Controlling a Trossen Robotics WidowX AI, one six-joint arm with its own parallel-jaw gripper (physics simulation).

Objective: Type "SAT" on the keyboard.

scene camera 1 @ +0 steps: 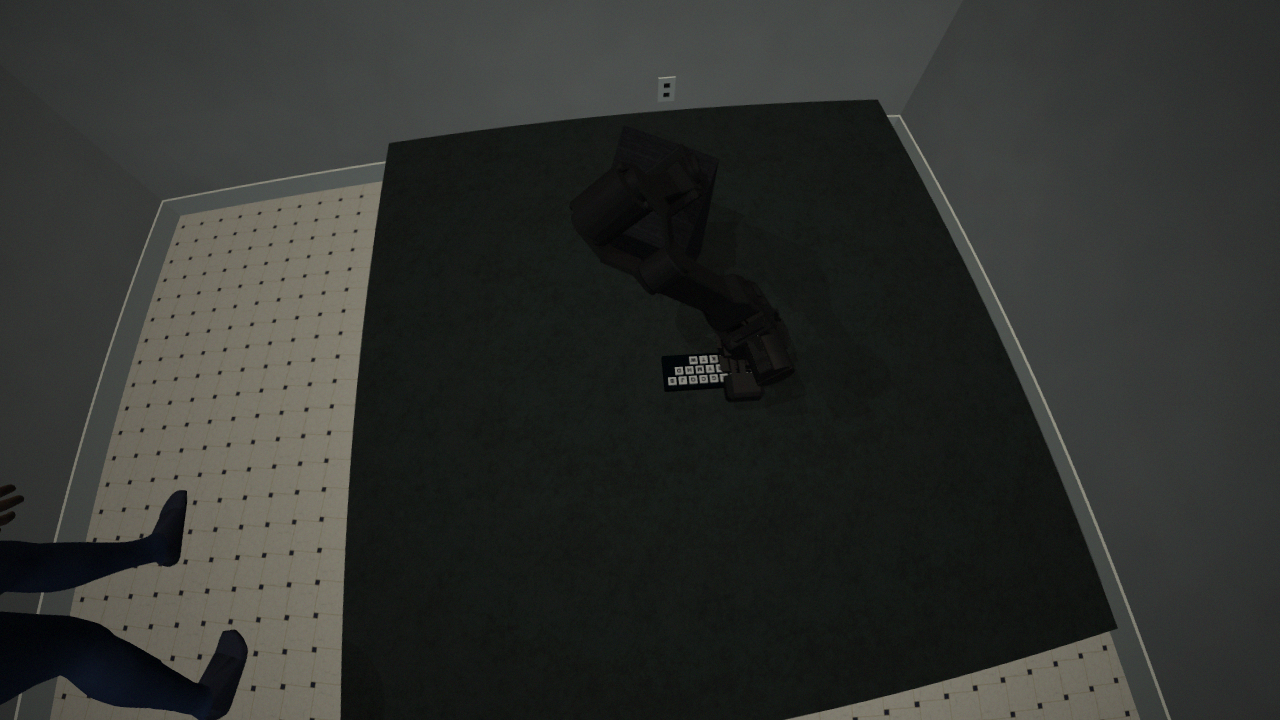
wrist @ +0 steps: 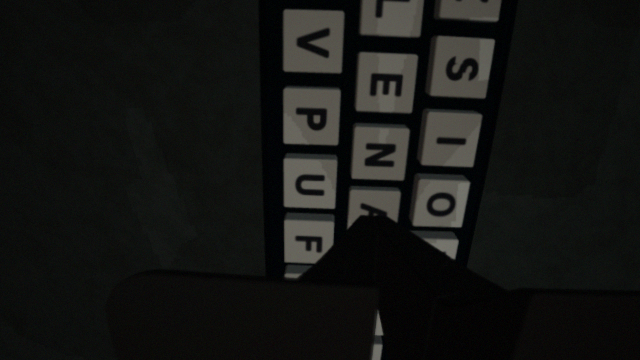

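Seen in the pictures: gripper, fingertip midpoint: (scene camera 1: 727, 367) (wrist: 371, 230); arm's base, origin of the base link: (scene camera 1: 682, 176).
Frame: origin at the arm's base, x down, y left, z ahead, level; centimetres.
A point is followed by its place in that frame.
Note:
The black keyboard (scene camera 1: 668, 362) @[x 21.1, y -12.0, z 22.3 cm] (wrist: 272, 150) @[x 21.1, y 0.6, z 25.8 cm] lies flat on the dark table, its right part hidden under the arm in the scene view. In the wrist view its pale letter keys run in three rows. The S key (wrist: 461, 68) @[x 20.5, y 1.3, z 31.3 cm] is fully visible at the upper right. The A key (wrist: 374, 199) @[x 20.7, y -1.7, z 28.2 cm] is partly covered by the fingertips. A T key cannot be made out in the wrist view. My gripper (scene camera 1: 734, 365) @[x 20.7, y -2.6, z 27.8 cm] (wrist: 371, 230) @[x 20.7, y -2.6, z 27.8 cm] is shut and empty, its tips pointing down over the lower edge of the A key; whether they touch it is unclear.
The dark green table top (scene camera 1: 537, 501) @[x 22.3, y -43.0, z 35.9 cm] extends around the keyboard. The arm's base (scene camera 1: 693, 179) stands near the table's back edge. E (wrist: 386, 84) @[x 20.5, y 1.5, z 29.3 cm], N (wrist: 380, 154) @[x 20.5, y -0.3, z 28.7 cm] and O (wrist: 440, 204) @[x 20.5, y -2.3, z 30.0 cm] keys are near the fingertips. A person's legs (scene camera 1: 107, 653) show beyond the table's left side.

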